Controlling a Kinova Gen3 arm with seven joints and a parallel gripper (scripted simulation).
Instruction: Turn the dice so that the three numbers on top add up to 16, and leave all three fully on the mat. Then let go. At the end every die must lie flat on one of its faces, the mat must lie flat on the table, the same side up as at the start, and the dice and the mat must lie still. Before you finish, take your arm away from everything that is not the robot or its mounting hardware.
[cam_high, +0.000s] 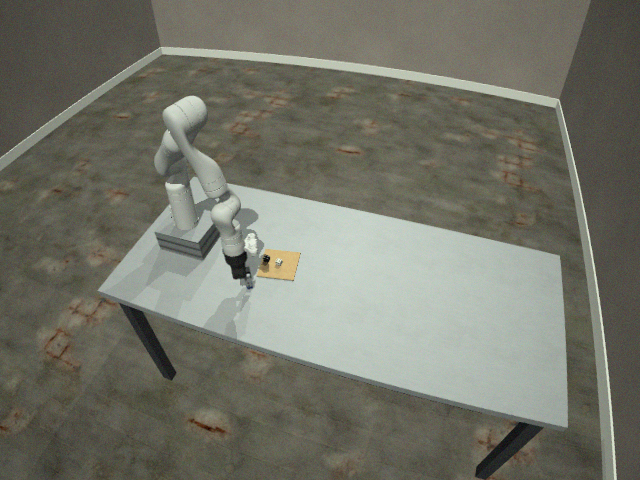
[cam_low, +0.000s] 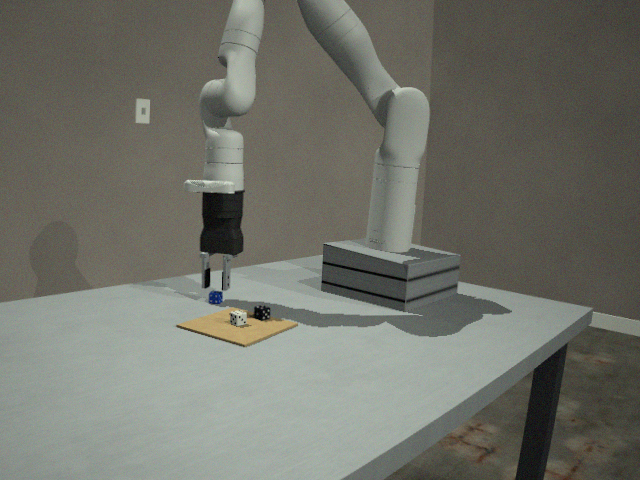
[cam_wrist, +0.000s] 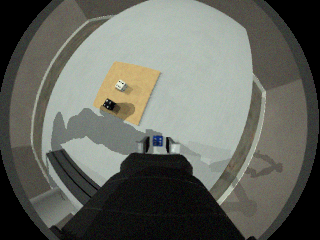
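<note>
Now: hand 4 cm above the blue die. The rest, counted from my hand: tan mat 13 cm to the left, 6 cm ahead, 4 cm below; white die 13 cm to the left, 6 cm ahead, 3 cm below; black die 14 cm to the left, 3 cm below, 1 cm ahead.
</note>
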